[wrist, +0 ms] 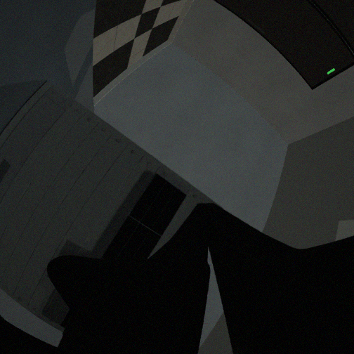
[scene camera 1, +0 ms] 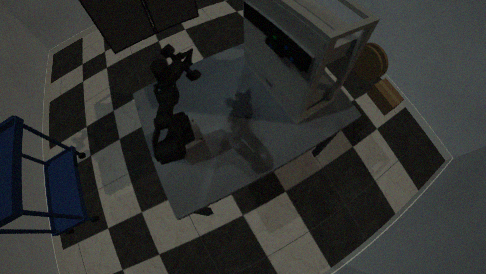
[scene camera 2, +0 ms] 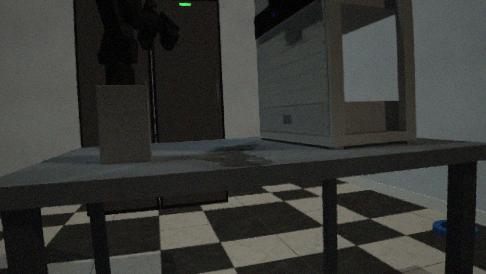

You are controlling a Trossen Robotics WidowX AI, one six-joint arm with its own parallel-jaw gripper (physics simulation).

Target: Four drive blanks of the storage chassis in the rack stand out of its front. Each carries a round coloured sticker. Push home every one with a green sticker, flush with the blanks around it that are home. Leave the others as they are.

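Observation:
The rack (scene camera 1: 265, 75) (scene camera 2: 336, 75) (wrist: 50, 150) stands on the table. The black chassis front (scene camera 1: 305, 62) (scene camera 2: 280, 15) is near its top; some blanks stand out as dark blocks. In scene camera 1 a green sticker (scene camera 1: 274, 37) shows on one, and blue stickers (scene camera 1: 286, 47) (scene camera 1: 291, 59) lie to its lower right. A fourth sticker cannot be made out. In the wrist view a black stretch (wrist: 145, 215) of the rack front is partly hidden by the fingers; no sticker shows on it. My gripper (scene camera 1: 190, 51) (wrist: 204, 210) is shut and empty, apart from the rack front in scene camera 1.
The arm stands on a pale pedestal (scene camera 2: 124, 125) on the grey table (scene camera 1: 200, 195) (scene camera 2: 200, 185). Dark double doors (scene camera 1: 130, 25) (scene camera 2: 187, 75) are behind. A blue cart (scene camera 1: 62, 190), a round wooden object (scene camera 1: 377, 60), a wooden box (scene camera 1: 386, 95) and a blue ring (scene camera 2: 440, 227) are around the table.

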